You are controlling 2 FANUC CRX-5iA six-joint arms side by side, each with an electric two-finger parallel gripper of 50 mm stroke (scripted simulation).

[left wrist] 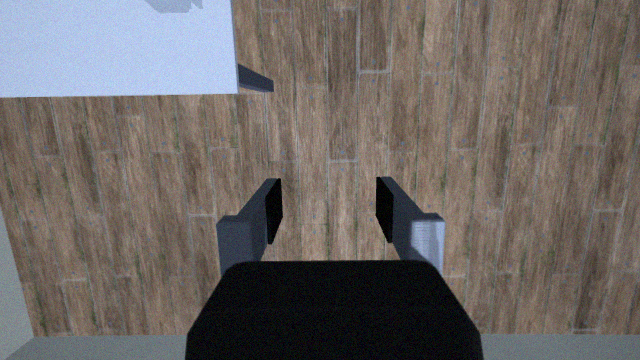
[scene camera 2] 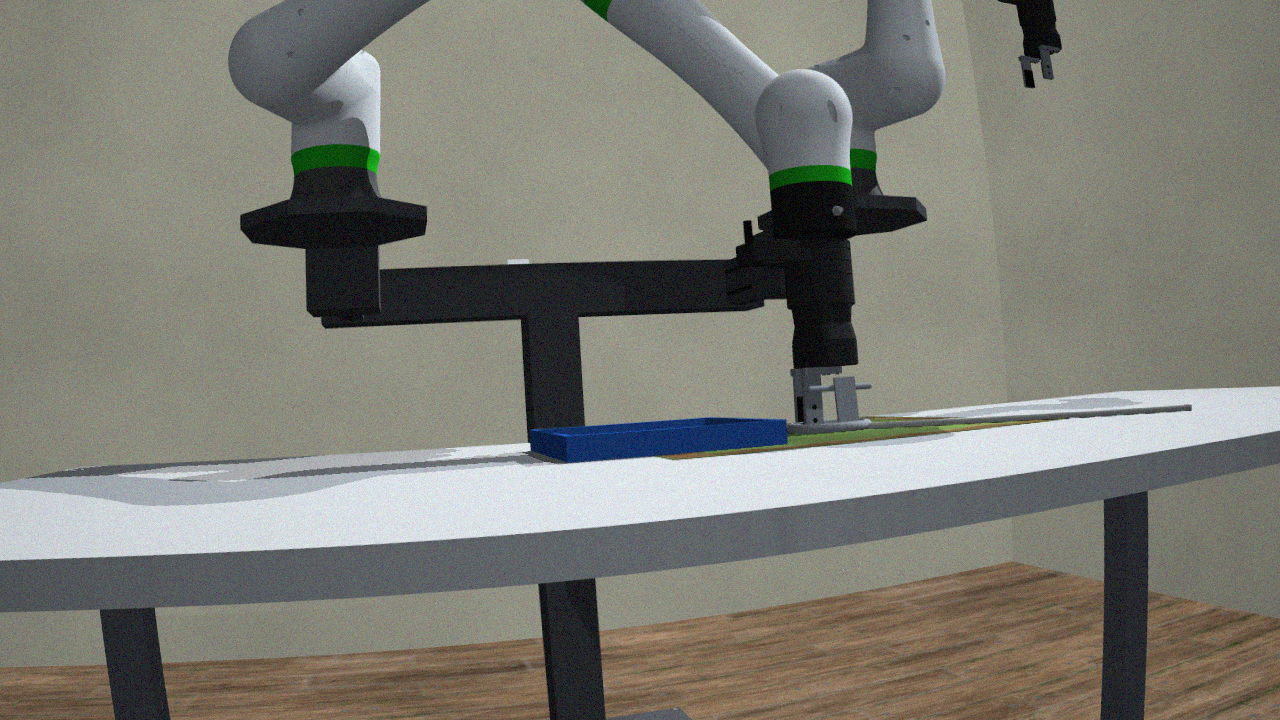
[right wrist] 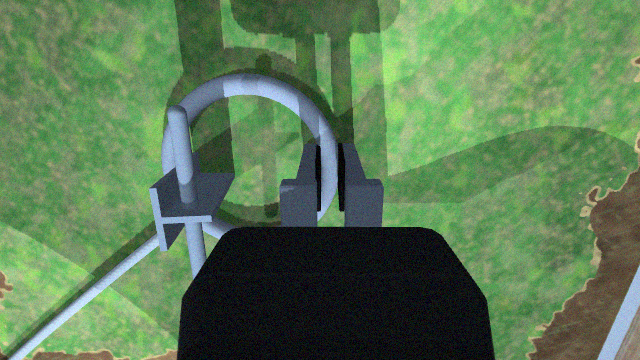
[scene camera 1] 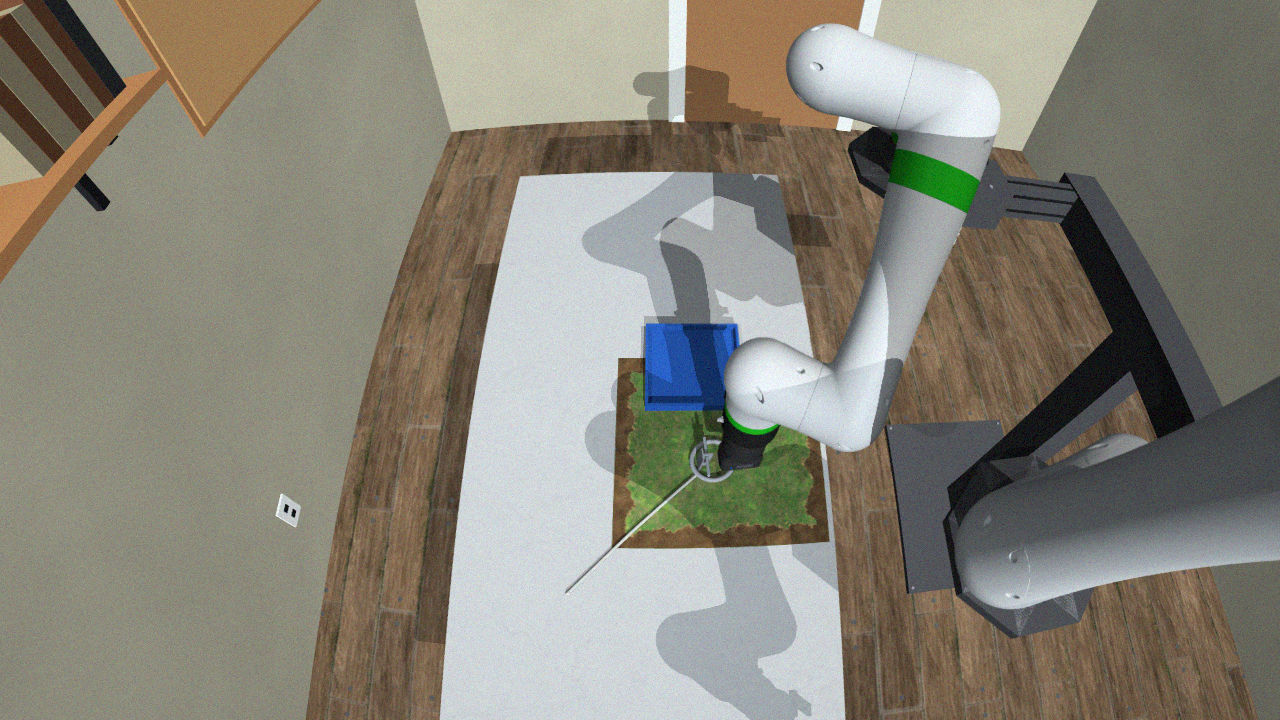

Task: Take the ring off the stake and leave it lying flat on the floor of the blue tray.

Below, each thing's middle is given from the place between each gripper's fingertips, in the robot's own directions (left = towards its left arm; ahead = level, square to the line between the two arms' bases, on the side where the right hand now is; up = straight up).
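My right hand is 20 mm short of the mat (scene camera 1: 782,502), 30 mm to the left of it and 30 mm above it. The grey ring (scene camera 2: 832,425) is 40 mm ahead of my right hand and 10 mm below it. The grey stake (scene camera 2: 845,388) is 60 mm ahead of my right hand, 10 mm to the left of it and 10 mm above it, and the blue tray (scene camera 2: 600,442) is 70 mm ahead of my right hand, 200 mm to the right of it and 10 mm below it.
From my left hand (scene camera 2: 1039,83), the grey stake is 460 mm ahead, 750 mm to the right and 580 mm below. The grey ring is 440 mm ahead of my left hand, 750 mm to the right of it and 600 mm below it. The mat is 420 mm ahead of my left hand, 780 mm to the right of it and 620 mm below it, and the blue tray is 470 mm ahead of my left hand, 960 mm to the right of it and 600 mm below it.
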